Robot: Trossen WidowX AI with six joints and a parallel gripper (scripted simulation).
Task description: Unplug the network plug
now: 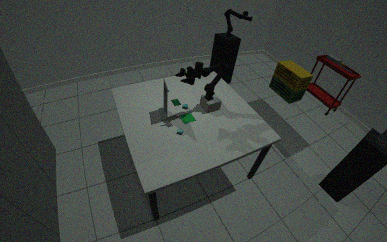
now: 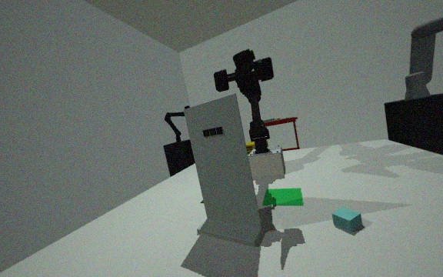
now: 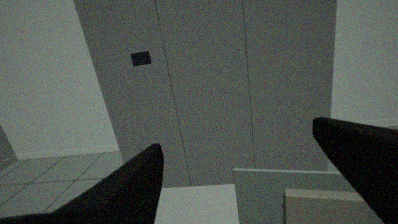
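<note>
My gripper tip is now 50 mm short of the blue network plug, 80 mm to the left of it and 160 mm above it. Also, from my gripper tip: thin pale tab 60 mm ahead, 80 mm to the right, 160 mm below; green marked square 90 mm behind, 60 mm to the left, 420 mm below; grey upright panel 70 mm ahead, 90 mm to the right, 270 mm below.
</note>
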